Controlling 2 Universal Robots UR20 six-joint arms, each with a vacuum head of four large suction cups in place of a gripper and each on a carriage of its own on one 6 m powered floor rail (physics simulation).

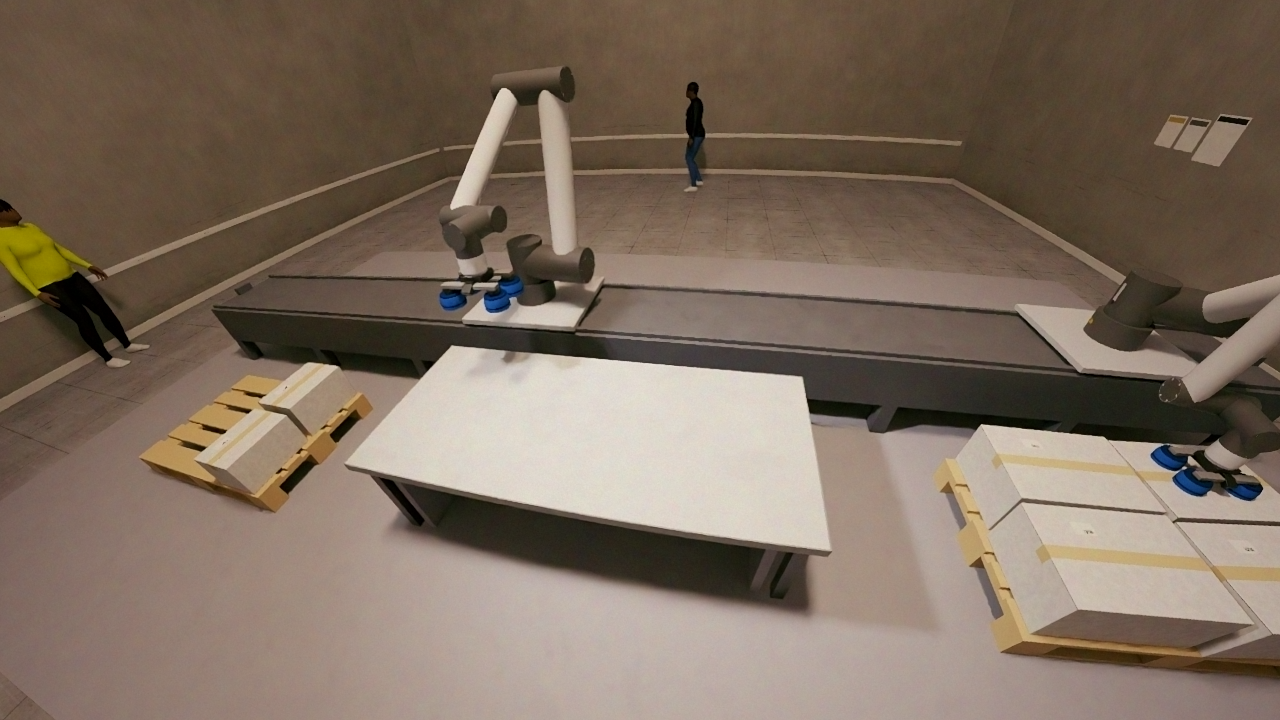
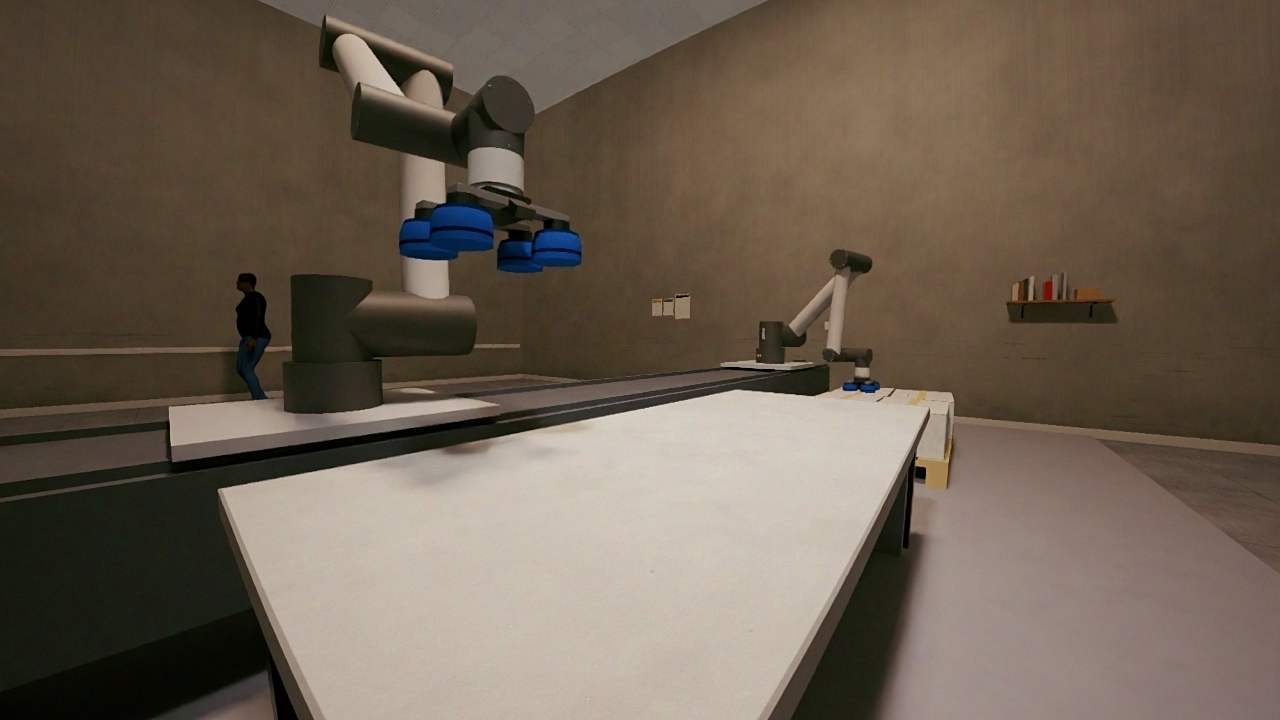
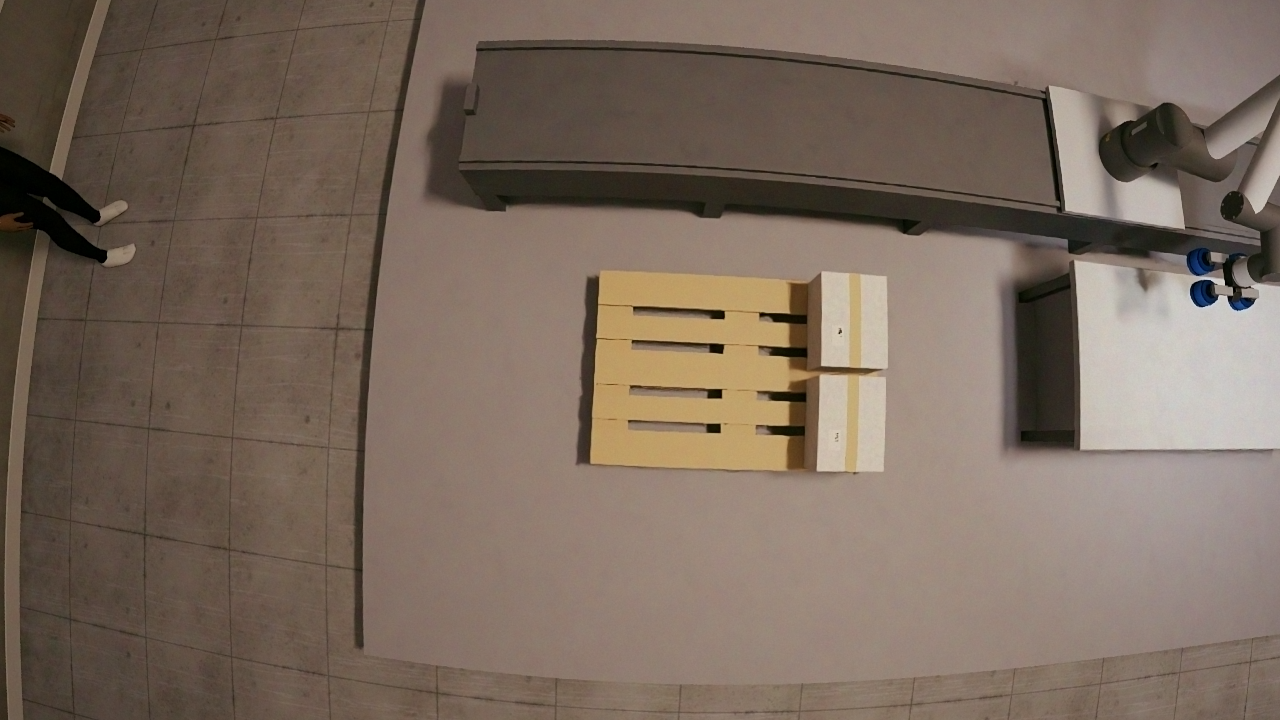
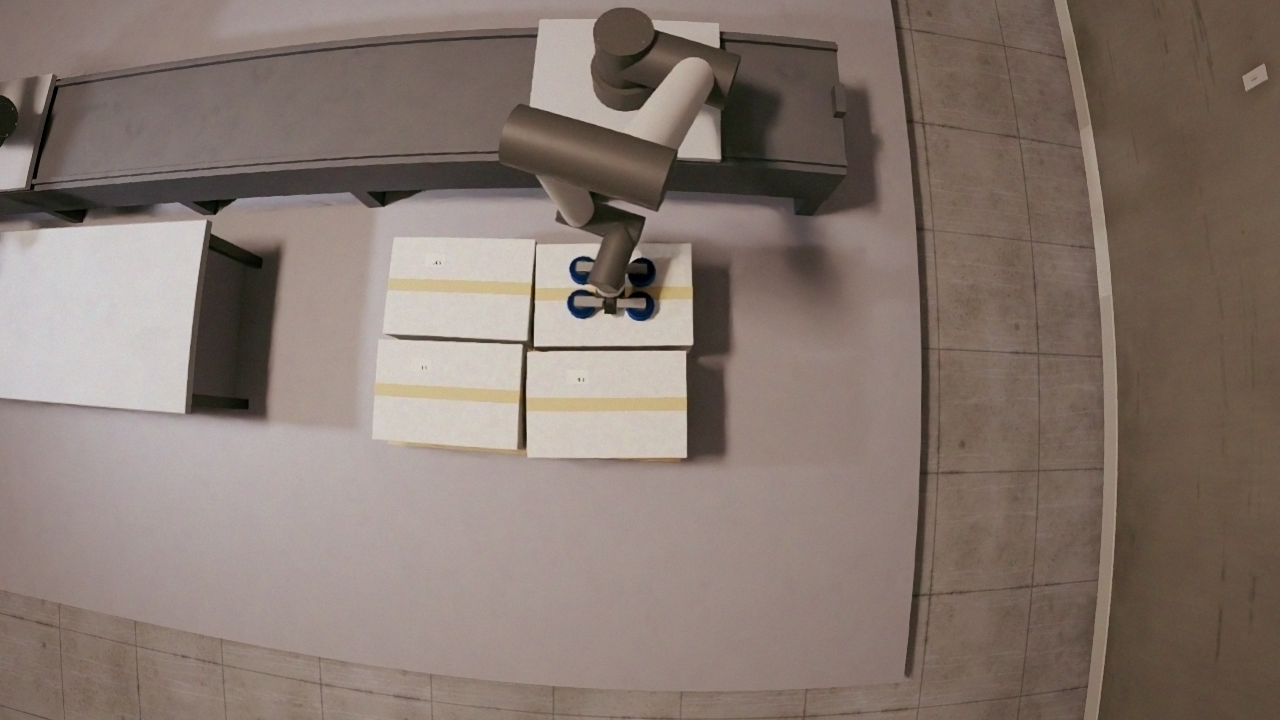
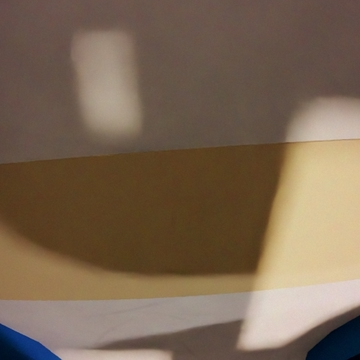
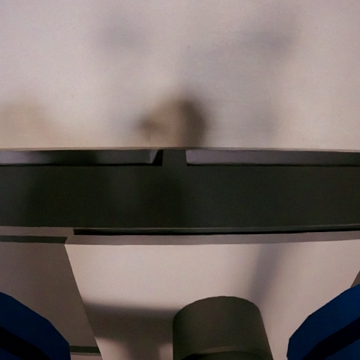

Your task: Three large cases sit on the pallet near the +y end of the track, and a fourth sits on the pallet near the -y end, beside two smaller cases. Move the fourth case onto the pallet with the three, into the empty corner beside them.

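Observation:
Four large taped cases stand on the right pallet (image 1: 1007,626): back left (image 1: 1056,447) (image 4: 460,313), front left (image 1: 1118,591) (image 4: 447,420), front right (image 1: 1253,541) (image 4: 608,434) and back right (image 1: 1136,456) (image 4: 671,326). I take the back right one for the fourth case; it sits level with the others, filling the corner. My left gripper (image 1: 1205,472) (image 2: 861,386) (image 4: 611,288) is shut on the fourth case, its cups pressed on the top around the tape (image 5: 320,215). My right gripper (image 1: 483,293) (image 2: 490,237) (image 3: 1223,279) is open, high over the table's rail-side edge.
Two smaller cases (image 3: 850,322) (image 3: 836,425) stand at the right side of the other pallet (image 3: 657,452). The white table (image 1: 590,447) (image 2: 572,573) stands between the pallets, beside the rail (image 1: 805,326). One person (image 1: 694,129) stands beyond the rail, another (image 1: 44,259) by the left wall.

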